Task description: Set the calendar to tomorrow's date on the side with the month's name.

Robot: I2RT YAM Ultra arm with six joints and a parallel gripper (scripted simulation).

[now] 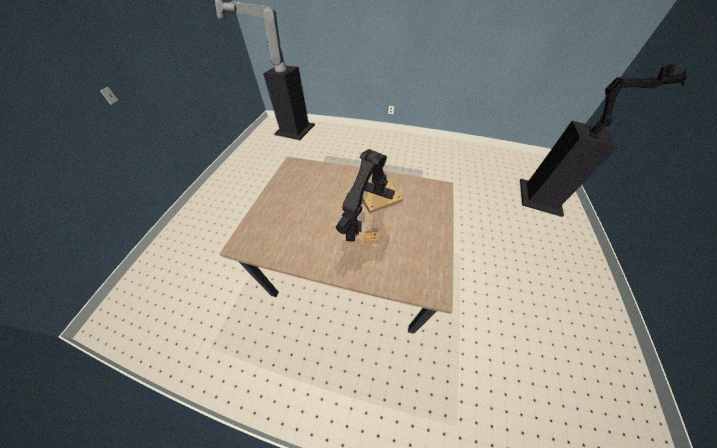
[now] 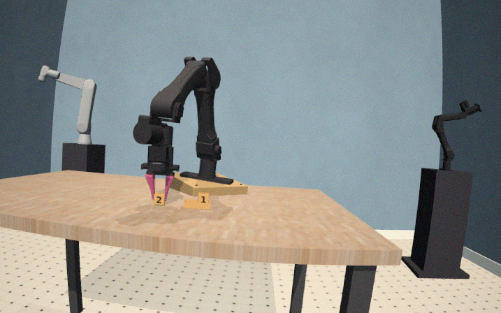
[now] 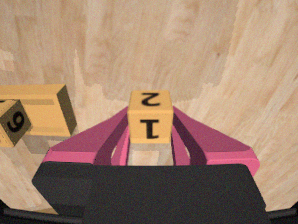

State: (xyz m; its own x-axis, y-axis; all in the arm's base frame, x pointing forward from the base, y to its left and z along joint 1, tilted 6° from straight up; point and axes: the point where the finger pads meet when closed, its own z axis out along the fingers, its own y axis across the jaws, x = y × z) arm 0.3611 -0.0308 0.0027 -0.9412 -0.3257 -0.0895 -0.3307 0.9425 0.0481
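The digit cube lies right at my hand. Round my hand: tan tray 100 mm to the left, 40 mm behind, 10 mm below.
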